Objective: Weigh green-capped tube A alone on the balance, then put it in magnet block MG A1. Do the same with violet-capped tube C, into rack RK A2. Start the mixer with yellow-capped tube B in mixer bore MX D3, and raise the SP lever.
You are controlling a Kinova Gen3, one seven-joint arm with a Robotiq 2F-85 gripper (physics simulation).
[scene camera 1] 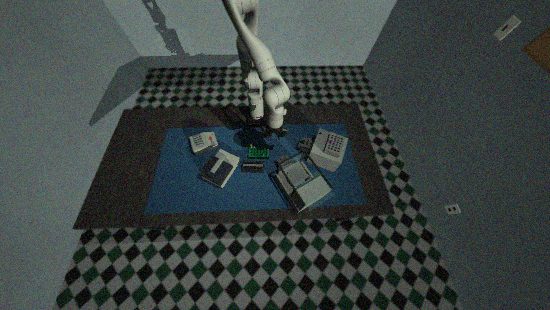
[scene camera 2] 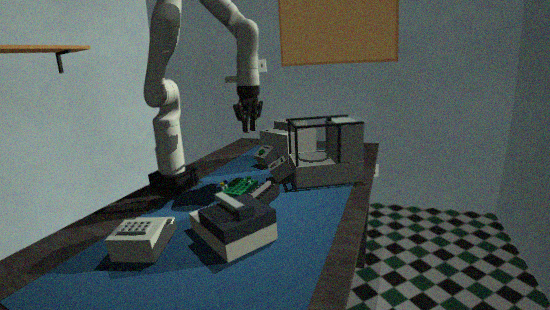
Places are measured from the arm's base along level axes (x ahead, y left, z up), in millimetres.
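Pixels of known places: gripper, fingertip midpoint: [scene camera 1: 273,138] [scene camera 2: 249,131]; arm's base, link origin: [scene camera 1: 256,114] [scene camera 2: 173,170].
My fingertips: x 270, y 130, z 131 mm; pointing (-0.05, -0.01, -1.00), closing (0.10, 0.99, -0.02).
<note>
For each thing: its top centre in the pictures, then the offset to it from my fingertips. "spot": a spot on its surface instead.
- green rack, top centre: [scene camera 2: 237,185] [scene camera 1: 258,150] dx -4, dy -93, dz -164 mm
- small yellow spot, surface spot: [scene camera 2: 223,184] [scene camera 1: 250,146] spot: dx -23, dy -144, dz -143 mm
- dark slotted block, top centre: [scene camera 2: 261,187] [scene camera 1: 253,164] dx +102, dy -116, dz -146 mm
- small keypad box, top centre: [scene camera 2: 140,220] [scene camera 1: 202,139] dx -43, dy -447, dz -124 mm
- dark-topped device, top centre: [scene camera 2: 227,197] [scene camera 1: 217,162] dx +124, dy -308, dz -92 mm
My gripper [scene camera 1: 274,133] [scene camera 2: 248,130] points down, partly open and empty, high above the mat behind the green rack and to its right in the scene camera 1 view. The green rack [scene camera 1: 258,153] [scene camera 2: 241,186] has a small yellow spot [scene camera 1: 251,146] [scene camera 2: 223,184] at its corner. A dark slotted block [scene camera 1: 253,167] stands beside it. The balance [scene camera 1: 315,192] [scene camera 2: 327,174] has a framed glass shield. A pale box with a grid of holes [scene camera 1: 327,149] shows a small violet spot. Tube caps, labels and the SP lever are too small to tell.
A small keypad box [scene camera 1: 202,142] [scene camera 2: 137,237] and a dark-topped device [scene camera 1: 220,168] [scene camera 2: 240,225] stand at the left of the mat in scene camera 1. Small tilted units [scene camera 1: 304,145] [scene camera 2: 263,154] stand by the balance. The arm base [scene camera 2: 172,181] is at the back edge.
</note>
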